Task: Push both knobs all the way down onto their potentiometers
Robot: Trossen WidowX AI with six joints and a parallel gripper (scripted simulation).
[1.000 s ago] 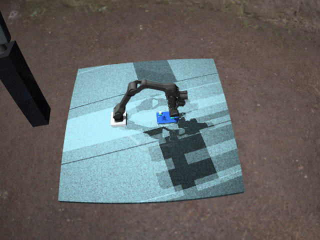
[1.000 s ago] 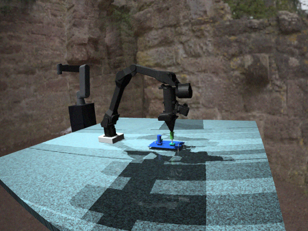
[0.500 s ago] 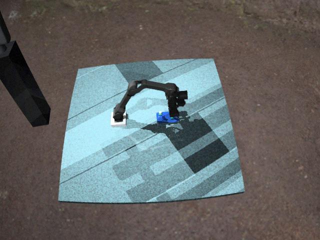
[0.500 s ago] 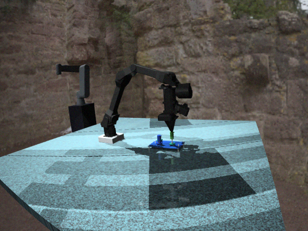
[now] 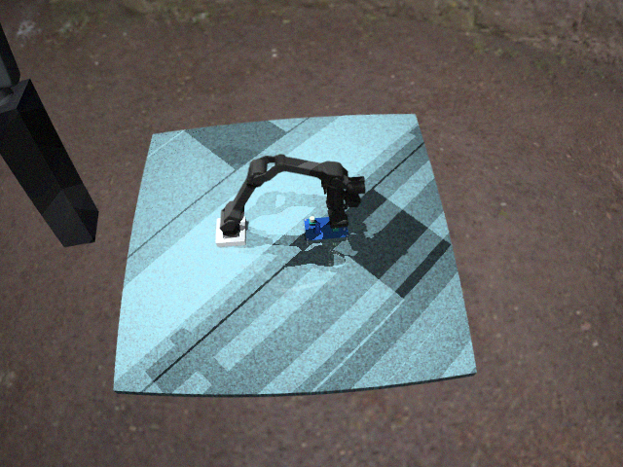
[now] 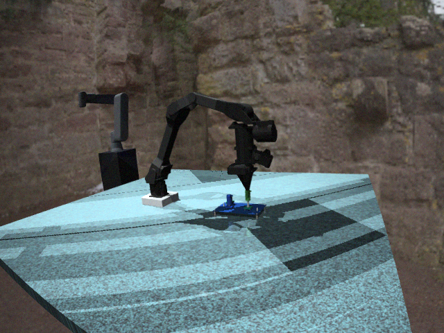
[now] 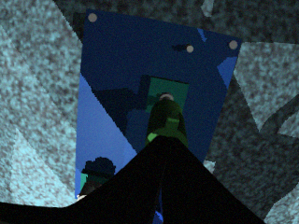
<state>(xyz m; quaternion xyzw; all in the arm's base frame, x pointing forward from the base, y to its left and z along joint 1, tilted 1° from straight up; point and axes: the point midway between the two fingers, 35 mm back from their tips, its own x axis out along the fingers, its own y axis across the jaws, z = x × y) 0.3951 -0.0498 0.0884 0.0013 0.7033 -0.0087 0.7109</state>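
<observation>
The green knob lies 2 cm below my gripper tip. Round my gripper tip: blue knob: 7 cm behind, 3 cm below.
</observation>
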